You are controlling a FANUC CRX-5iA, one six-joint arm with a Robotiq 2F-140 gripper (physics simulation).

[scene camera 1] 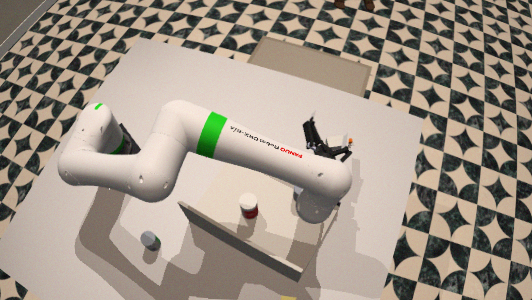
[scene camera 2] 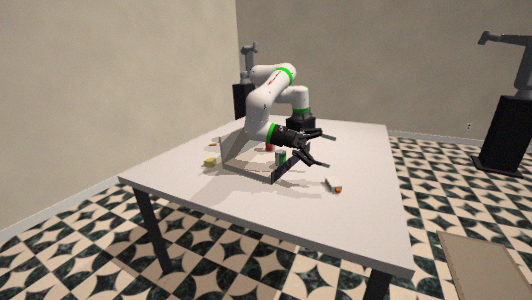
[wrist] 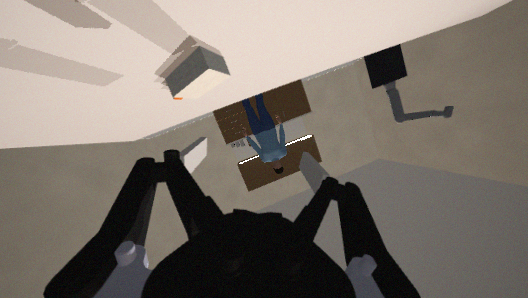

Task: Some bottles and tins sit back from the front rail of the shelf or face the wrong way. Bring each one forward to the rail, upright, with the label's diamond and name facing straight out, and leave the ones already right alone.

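Places are measured from the arm's base along level axes (x ahead, y left, z up), in metres.
Pixels of known places: gripper, fingertip midpoint: (scene camera 1: 330, 123) (scene camera 2: 333, 151) (wrist: 255, 153); arm's base at its link origin: (scene camera 1: 114, 149) (scene camera 2: 300, 118).
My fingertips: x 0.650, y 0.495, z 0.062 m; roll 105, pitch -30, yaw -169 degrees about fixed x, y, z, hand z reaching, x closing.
Observation:
Ahead of a thing's pixels: the offset from my fingertips to its top centre. "pt": to the spot under its first point.
A white-capped red tin {dx -0.086, dy -0.391, dz -0.017 m} (scene camera 1: 249, 206) (scene camera 2: 269, 147) stands upright on the shelf, back from its front rail. A green tin with a grey top {dx +0.030, dy -0.247, dz -0.046 m} (scene camera 2: 281, 158) stands on the shelf close behind the dark front rail (scene camera 2: 286, 168). Another grey-topped tin with some green {dx -0.310, dy -0.679, dz -0.079 m} (scene camera 1: 150, 240) stands on the table outside the shelf. Which way the labels' diamonds and names face cannot be made out. My gripper (scene camera 1: 331, 129) (scene camera 2: 332, 152) (wrist: 255, 153) is open and empty, held sideways above the table in front of the rail, pointing away from the shelf. The arm hides part of the shelf in scene camera 1.
A white box with an orange end {dx +0.041, dy +0.033, dz -0.121 m} (scene camera 1: 336, 141) (scene camera 2: 332, 184) (wrist: 200, 72) lies on the table in front of the shelf. The shelf's tall back panel {pt dx -0.022, dy -0.521, dz +0.020 m} (scene camera 1: 240, 240) rises behind the tins. A yellow block {dx +0.194, dy -0.593, dz -0.111 m} (scene camera 2: 210, 162) and a small orange item {dx -0.013, dy -0.819, dz -0.141 m} (scene camera 2: 213, 145) lie beyond that panel.

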